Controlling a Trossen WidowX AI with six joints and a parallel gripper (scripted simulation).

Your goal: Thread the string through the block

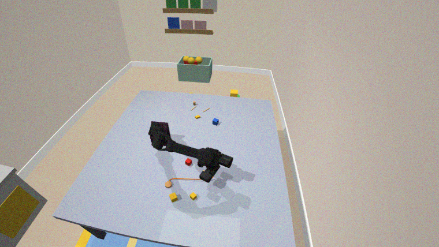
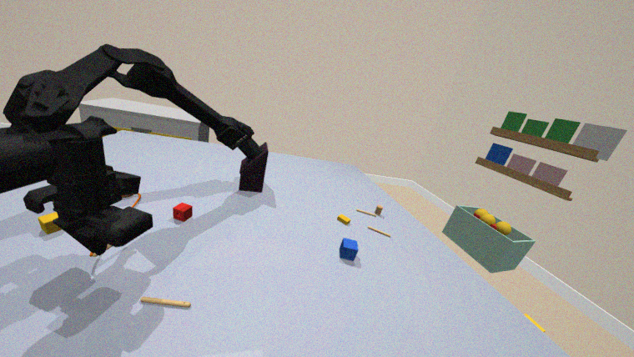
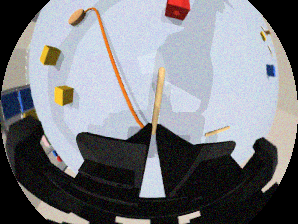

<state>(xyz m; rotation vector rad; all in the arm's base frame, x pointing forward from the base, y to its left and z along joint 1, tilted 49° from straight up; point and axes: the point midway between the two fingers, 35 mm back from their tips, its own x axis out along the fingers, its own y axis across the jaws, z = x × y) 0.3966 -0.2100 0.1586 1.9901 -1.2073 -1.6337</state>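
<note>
Right now the red block is 16 cm behind my gripper tip, 9 cm to the left of it and 2 cm below it. Also, from my gripper tip: blue cube: 50 cm to the left, 3 cm behind, 1 cm below; then small yellow piece: 55 cm to the left, 18 cm behind, 2 cm below; then round wooden button: 25 cm behind, 8 cm to the right, 2 cm below.
</note>
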